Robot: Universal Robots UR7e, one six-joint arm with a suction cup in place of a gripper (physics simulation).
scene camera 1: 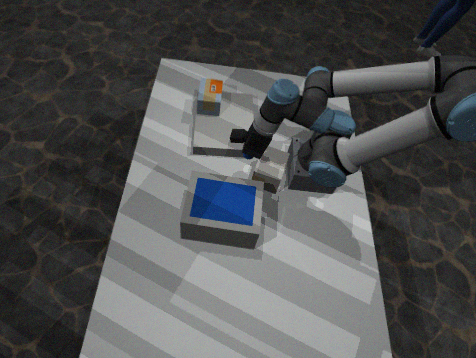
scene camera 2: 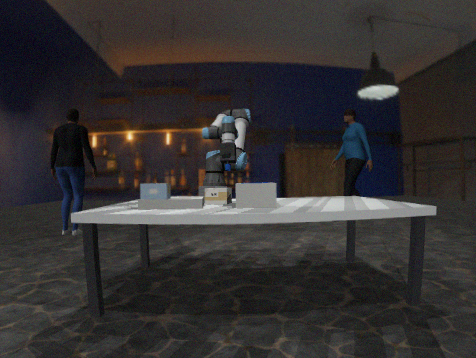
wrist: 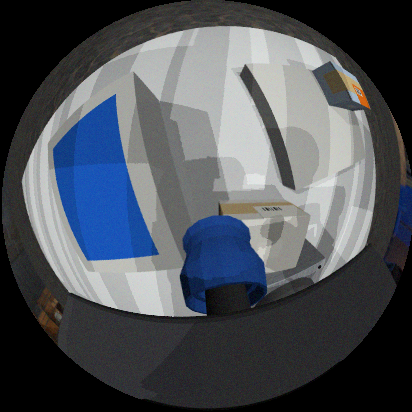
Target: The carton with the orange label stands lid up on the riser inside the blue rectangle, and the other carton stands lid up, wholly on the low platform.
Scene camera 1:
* riser: on the table
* low platform
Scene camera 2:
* riser
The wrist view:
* suction cup
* riser
